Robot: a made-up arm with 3 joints. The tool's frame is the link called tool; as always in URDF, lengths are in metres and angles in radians. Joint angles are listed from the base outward. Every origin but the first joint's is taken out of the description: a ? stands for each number. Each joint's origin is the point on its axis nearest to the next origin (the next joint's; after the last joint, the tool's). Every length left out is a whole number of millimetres.
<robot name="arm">
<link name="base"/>
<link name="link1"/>
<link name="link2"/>
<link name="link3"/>
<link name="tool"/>
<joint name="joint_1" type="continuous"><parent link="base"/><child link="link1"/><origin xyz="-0.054 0.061 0.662" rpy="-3.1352 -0.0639 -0.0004"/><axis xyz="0 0 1"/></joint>
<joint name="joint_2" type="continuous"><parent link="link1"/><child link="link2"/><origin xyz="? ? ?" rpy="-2.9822 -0.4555 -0.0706"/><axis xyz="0 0 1"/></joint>
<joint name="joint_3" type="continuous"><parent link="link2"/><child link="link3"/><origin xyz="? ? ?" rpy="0.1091 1.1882 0.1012"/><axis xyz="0 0 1"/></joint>
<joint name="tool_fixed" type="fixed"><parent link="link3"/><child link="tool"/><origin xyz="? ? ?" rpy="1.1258 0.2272 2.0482"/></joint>
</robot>
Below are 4 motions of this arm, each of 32 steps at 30 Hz.
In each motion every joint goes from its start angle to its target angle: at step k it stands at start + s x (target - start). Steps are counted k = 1, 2, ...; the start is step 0. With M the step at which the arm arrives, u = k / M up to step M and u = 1 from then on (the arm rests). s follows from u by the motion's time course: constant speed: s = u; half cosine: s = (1 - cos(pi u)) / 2; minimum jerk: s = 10 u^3 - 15 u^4 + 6 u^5.
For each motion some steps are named. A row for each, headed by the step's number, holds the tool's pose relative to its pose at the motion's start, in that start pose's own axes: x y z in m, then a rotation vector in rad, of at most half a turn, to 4 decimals.
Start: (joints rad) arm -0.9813 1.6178 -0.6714
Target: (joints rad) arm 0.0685 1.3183 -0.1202
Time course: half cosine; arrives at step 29
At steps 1, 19, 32:
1: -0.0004 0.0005 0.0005 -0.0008 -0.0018 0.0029
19: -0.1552 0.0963 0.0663 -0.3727 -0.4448 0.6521
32: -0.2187 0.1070 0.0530 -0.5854 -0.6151 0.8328

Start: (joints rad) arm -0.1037 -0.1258 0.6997
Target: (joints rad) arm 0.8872 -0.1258 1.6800
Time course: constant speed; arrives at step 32
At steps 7, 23, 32:
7: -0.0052 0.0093 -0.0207 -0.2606 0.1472 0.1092
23: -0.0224 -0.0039 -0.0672 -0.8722 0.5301 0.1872
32: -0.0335 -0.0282 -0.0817 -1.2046 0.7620 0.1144

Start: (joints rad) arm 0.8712 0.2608 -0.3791
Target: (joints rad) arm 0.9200 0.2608 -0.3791
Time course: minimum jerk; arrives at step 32
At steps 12, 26, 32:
12: -0.0004 0.0014 0.0006 -0.0051 -0.0060 0.0109
26: -0.0015 0.0048 0.0020 -0.0175 -0.0206 0.0377
32: -0.0016 0.0051 0.0020 -0.0184 -0.0217 0.0396

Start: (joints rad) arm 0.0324 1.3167 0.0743
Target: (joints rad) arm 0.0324 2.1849 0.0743
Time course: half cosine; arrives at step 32
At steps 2, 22, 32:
2: 0.0011 -0.0008 -0.0003 0.0035 0.0064 -0.0041
22: 0.0684 -0.0724 -0.0538 0.2862 0.5153 -0.3294
32: 0.0772 -0.0928 -0.0781 0.3680 0.6626 -0.4235

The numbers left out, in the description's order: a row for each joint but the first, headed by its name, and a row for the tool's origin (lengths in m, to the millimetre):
joint_2: -0.089 0.064 0.000
joint_3: 0.116 0.079 0.000
tool: -0.043 0.066 0.000

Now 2 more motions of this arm.
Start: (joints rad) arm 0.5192 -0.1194 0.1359
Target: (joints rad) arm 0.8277 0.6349 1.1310
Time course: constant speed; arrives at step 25
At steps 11, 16, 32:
11: 0.0235 -0.0099 -0.0389 -0.0096 0.5819 0.1340
16: 0.0265 -0.0142 -0.0532 0.0041 0.8419 0.2040
32: 0.0243 -0.0223 -0.0688 0.0625 1.2973 0.3455

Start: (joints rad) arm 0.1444 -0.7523 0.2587
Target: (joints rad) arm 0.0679 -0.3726 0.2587
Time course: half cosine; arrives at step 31
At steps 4, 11, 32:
4: 0.0021 -0.0016 -0.0001 0.0102 0.0127 -0.0081
11: 0.0142 -0.0116 -0.0018 0.0707 0.0878 -0.0554
32: 0.0452 -0.0437 -0.0162 0.2568 0.3117 -0.1960

